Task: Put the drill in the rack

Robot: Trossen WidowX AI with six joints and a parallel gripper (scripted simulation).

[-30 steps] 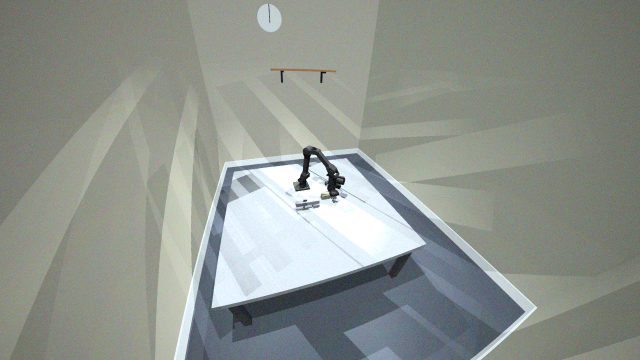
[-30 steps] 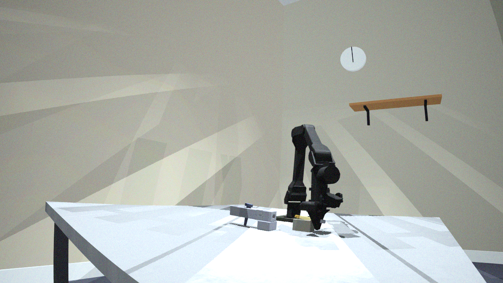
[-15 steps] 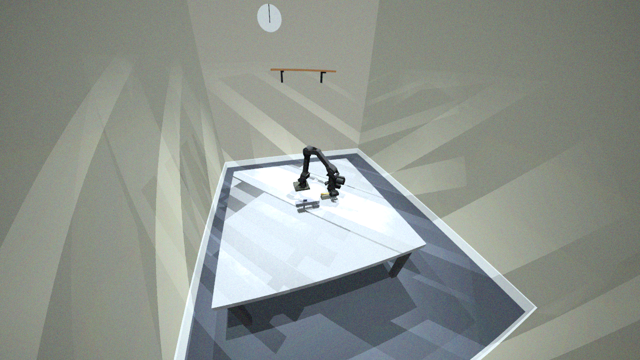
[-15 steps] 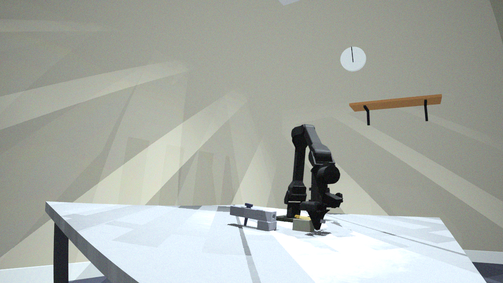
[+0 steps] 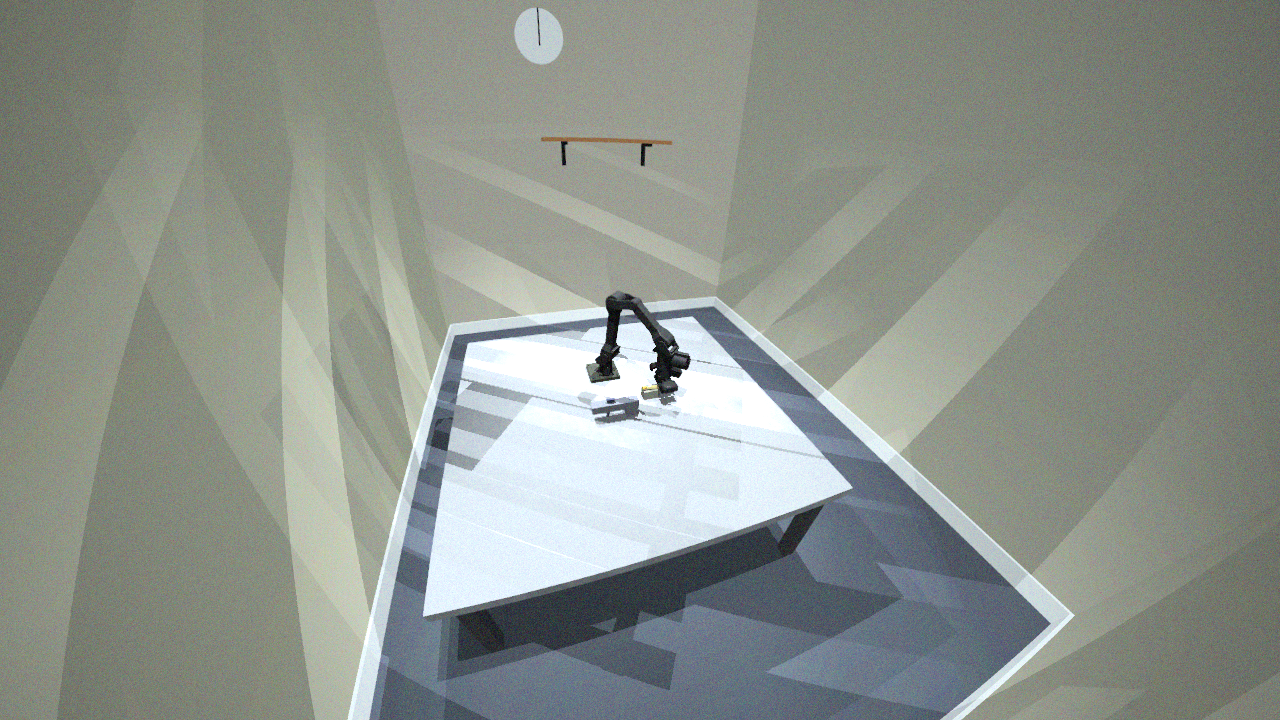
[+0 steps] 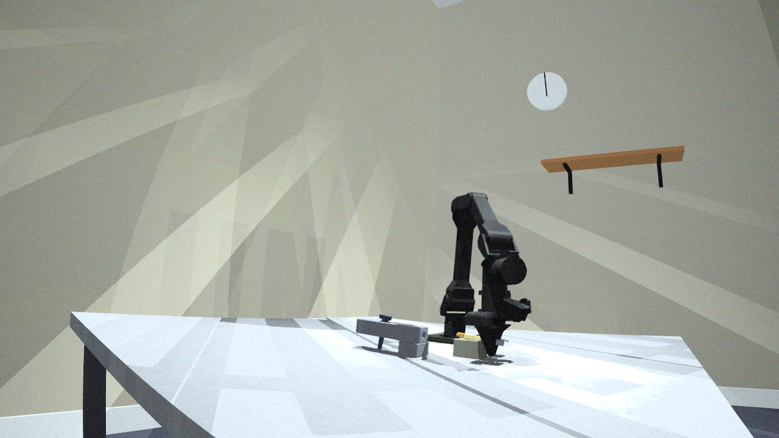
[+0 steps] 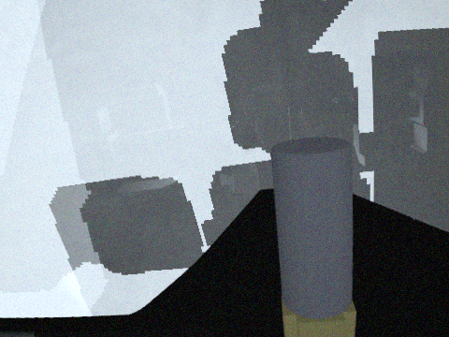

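Now: the drill 40 mm to the right of my gripper tip and 40 mm above it. The rest, counted from my gripper tip: grey housing block: 210 mm to the right, 100 mm ahead, 30 mm above; then blue key: 240 mm to the right, 100 mm ahead, 40 mm above; then rack: 50 mm to the right, 10 mm ahead, 10 mm above.
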